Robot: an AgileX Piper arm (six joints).
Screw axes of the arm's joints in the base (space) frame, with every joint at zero. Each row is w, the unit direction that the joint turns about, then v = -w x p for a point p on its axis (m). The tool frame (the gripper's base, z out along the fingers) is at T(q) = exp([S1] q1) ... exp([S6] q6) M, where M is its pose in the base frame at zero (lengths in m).
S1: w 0 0 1 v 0 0 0
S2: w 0 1 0 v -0.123 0 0
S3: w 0 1 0 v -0.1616 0 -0.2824
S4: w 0.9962 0 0.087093 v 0 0.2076 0
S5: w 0 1 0 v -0.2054 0 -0.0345
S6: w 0.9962 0 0.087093 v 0 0.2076 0
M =
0.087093 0 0.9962 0.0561
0 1 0 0
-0.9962 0 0.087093 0.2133
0 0 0 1
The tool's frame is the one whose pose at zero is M.
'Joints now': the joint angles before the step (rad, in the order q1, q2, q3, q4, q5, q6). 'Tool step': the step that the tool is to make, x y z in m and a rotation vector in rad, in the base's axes. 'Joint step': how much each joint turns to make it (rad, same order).
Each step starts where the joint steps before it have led.
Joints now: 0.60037, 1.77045, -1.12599, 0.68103, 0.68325, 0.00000
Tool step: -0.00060, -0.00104, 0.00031, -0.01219, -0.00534, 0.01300
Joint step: 0.00000, -0.00274, 0.00002, -0.01796, 0.00665, 0.00000
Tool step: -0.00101, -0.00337, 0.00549, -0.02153, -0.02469, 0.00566
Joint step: 0.00000, -0.01989, 0.00000, -0.04972, 0.00247, 0.02552
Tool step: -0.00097, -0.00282, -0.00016, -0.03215, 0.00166, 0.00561
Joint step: 0.00000, -0.00431, -0.00002, -0.04869, 0.01531, 0.03111
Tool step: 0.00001, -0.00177, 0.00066, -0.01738, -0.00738, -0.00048
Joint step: 0.00000, -0.00434, 0.00001, -0.03035, 0.00179, 0.01924
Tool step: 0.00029, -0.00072, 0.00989, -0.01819, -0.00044, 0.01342
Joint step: 0.00000, -0.01201, -0.03002, -0.04391, 0.04741, 0.03236
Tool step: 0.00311, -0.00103, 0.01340, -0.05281, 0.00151, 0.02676
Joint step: 0.00000, -0.00224, -0.06317, -0.08586, 0.08936, 0.05125
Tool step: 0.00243, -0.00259, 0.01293, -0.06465, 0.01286, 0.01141
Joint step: -0.00001, -0.00001, -0.06394, -0.08363, 0.10145, 0.05854
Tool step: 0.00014, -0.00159, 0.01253, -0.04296, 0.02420, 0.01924
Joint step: 0.00003, -0.00001, -0.05744, -0.03936, 0.10044, 0.02313
